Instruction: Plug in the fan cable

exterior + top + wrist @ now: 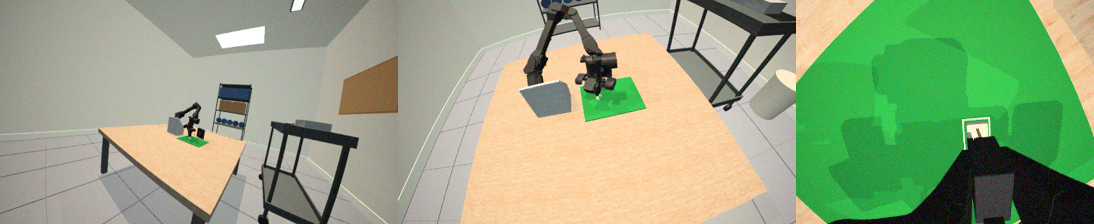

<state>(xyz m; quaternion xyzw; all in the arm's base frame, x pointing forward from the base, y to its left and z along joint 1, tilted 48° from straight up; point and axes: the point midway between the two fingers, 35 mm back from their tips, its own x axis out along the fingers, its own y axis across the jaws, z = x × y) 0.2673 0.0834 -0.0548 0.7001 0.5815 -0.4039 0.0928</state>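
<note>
The dark fan plug lies 1 cm to the left of my gripper tip and 1 cm above it. Round my gripper tip: green board: 7 cm ahead, 6 cm below; then four-pin fan header: 4 cm below, 1 cm to the left; then black square fan: 17 cm to the left, 5 cm ahead, 2 cm above.
</note>
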